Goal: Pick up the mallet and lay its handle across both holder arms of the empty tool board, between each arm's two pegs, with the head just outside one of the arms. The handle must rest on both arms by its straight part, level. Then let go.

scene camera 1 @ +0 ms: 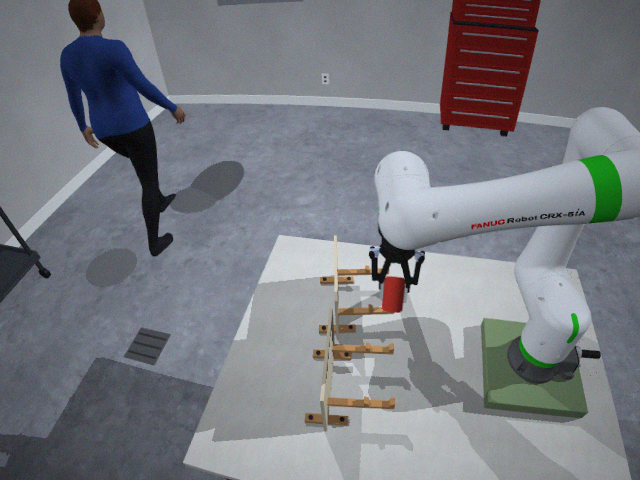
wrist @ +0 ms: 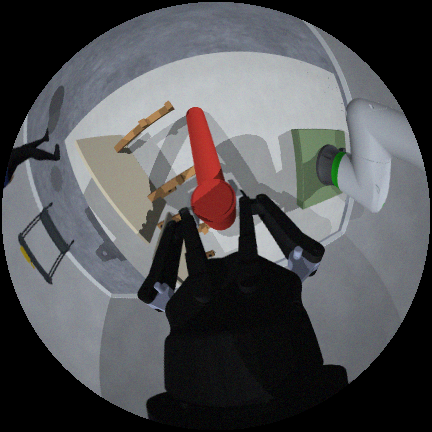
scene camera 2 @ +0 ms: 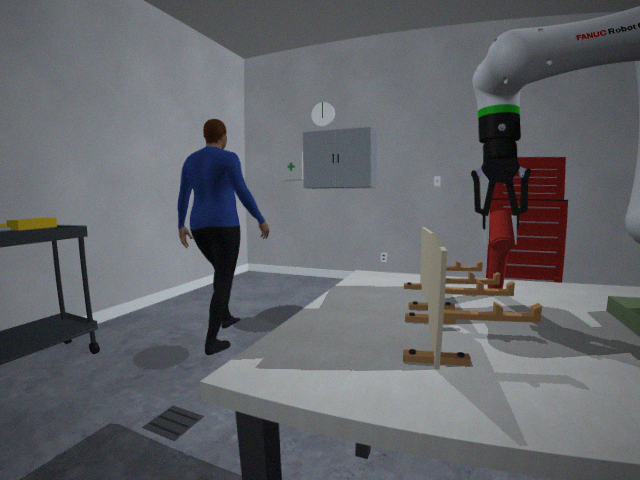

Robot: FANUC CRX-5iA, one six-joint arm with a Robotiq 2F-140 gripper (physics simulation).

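Where they show: gripper, between the fingertips: [scene camera 1: 393,297] [scene camera 2: 500,243]; arm's base, origin of its link: [scene camera 1: 533,359] [wrist: 328,164].
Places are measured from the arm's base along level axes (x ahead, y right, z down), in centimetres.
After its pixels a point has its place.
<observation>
The red mallet [scene camera 1: 392,300] {x 41.5, y 2.9, z -16.7 cm} [scene camera 2: 497,268] {x 40.6, y 12.6, z -5.7 cm} [wrist: 204,150] {x 40.2, y 13.6, z -10.7 cm} hangs in my gripper [scene camera 1: 395,287] {x 41.2, y 7.0, z -12.6 cm} [scene camera 2: 499,227] [wrist: 212,192] {x 41.2, y 7.0, z -12.6 cm}, which is shut on it at the head. In the wrist view the handle reaches away from the head; in scene camera 2 it slants down. In scene camera 1 the head hides the handle. The far board [scene camera 1: 336,258] {x 58.4, y 17.8, z -14.3 cm} [wrist: 112,175] {x 58.1, y 16.9, z -9.8 cm} has two holder arms, the far one [scene camera 1: 356,271] {x 53.2, y 23.4, z -3.3 cm} [wrist: 144,126] {x 49.9, y 23.2, z -4.1 cm} and the near one [scene camera 1: 359,311] {x 50.3, y 8.1, z -3.3 cm} [wrist: 172,185] {x 49.5, y 8.2, z -3.3 cm}. The head overlaps the near arm's outer end in scene camera 1. No tool shows on these arms.
A nearer board [scene camera 1: 325,382] {x 54.3, y -21.0, z -15.1 cm} [scene camera 2: 442,315] {x 54.1, y -25.6, z -5.3 cm} has two more arms, at its far side [scene camera 1: 361,348] {x 48.1, y -4.7, z -4.4 cm} and near side [scene camera 1: 361,403] {x 46.1, y -20.1, z -4.4 cm}. The green base [scene camera 1: 496,397] {x 11.7, y -12.6, z -0.2 cm} [wrist: 300,175] {x 13.5, y -1.9, z 1.3 cm} stands right. A person [scene camera 1: 103,87] [scene camera 2: 212,186], a cart [scene camera 2: 85,273] and a red cabinet [scene camera 1: 485,77] are beyond the table.
</observation>
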